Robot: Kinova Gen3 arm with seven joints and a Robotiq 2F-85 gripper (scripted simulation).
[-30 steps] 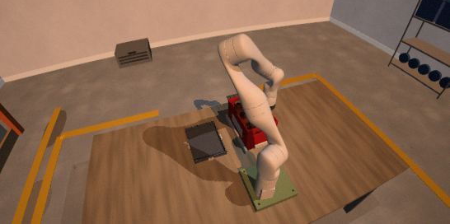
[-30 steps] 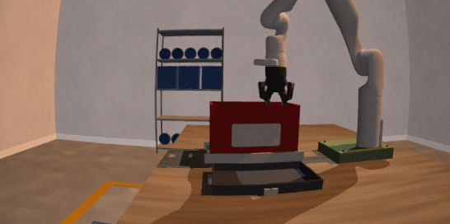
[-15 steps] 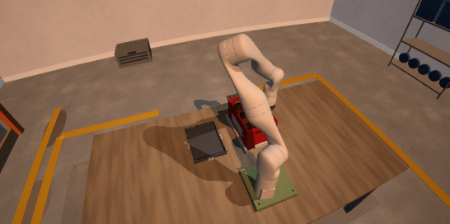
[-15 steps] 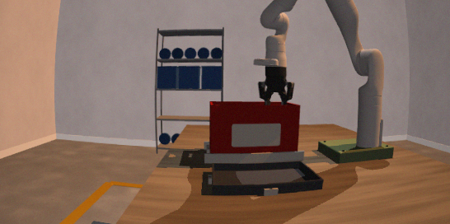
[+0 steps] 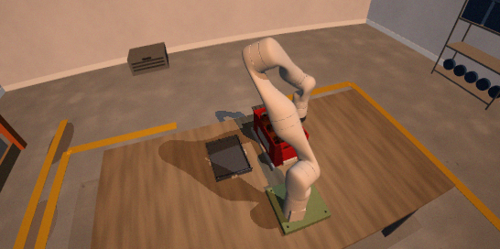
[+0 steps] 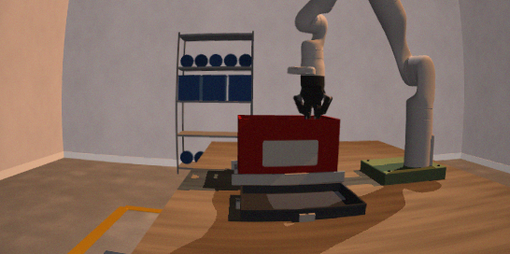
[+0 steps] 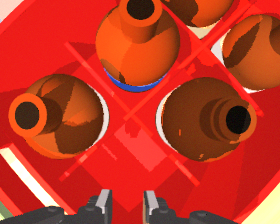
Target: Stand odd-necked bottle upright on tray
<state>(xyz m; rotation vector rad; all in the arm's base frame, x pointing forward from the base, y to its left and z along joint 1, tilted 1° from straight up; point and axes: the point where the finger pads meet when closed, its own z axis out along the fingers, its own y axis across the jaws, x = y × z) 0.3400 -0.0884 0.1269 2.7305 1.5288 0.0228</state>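
The red crate is 80 mm ahead of my hand, 60 mm to the left of it and 70 mm below it. From my hand the other things lie so: dark tray: 20 mm ahead, 350 mm to the left, 140 mm below.
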